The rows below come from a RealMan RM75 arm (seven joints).
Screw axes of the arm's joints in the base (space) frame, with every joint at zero. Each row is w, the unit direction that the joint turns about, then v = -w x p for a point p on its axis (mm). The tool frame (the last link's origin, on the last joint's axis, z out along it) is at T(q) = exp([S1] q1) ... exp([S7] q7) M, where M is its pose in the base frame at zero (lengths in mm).
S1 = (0, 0, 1, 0.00, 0.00, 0.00)
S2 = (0, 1, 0, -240.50, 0.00, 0.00)
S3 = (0, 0, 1, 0.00, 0.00, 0.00)
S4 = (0, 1, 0, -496.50, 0.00, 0.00)
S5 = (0, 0, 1, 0.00, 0.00, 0.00)
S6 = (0, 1, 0, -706.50, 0.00, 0.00)
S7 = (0, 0, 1, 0.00, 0.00, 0.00)
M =
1 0 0 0.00
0 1 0 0.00
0 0 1 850.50
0 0 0 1
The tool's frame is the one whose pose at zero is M.
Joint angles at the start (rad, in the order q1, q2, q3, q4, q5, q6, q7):
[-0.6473 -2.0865 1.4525 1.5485 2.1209 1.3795 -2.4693]
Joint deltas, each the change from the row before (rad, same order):
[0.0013 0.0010 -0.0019 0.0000 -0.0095 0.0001 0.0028]
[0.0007 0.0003 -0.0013 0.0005 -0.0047 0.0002 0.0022]
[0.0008 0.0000 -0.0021 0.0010 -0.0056 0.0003 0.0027]
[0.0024 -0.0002 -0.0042 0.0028 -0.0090 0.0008 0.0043]
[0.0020 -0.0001 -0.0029 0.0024 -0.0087 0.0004 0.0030]
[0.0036 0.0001 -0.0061 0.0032 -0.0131 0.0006 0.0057]
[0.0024 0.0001 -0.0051 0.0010 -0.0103 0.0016 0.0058]
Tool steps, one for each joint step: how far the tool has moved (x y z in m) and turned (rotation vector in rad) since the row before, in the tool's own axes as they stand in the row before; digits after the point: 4 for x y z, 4 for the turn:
[0.0004 0.0003 -0.0006 -0.0052 0.0061 -0.0010]
[0.0003 0.0002 -0.0004 -0.0025 0.0035 0.0005]
[0.0005 0.0003 -0.0005 -0.0028 0.0049 0.0007]
[0.0007 0.0004 -0.0011 -0.0039 0.0086 0.0005]
[0.0007 0.0006 -0.0009 -0.0043 0.0078 0.0000]
[0.0009 0.0004 -0.0017 -0.0050 0.0124 -0.0003]
[0.0004 0.0002 -0.0012 -0.0048 0.0085 0.0001]

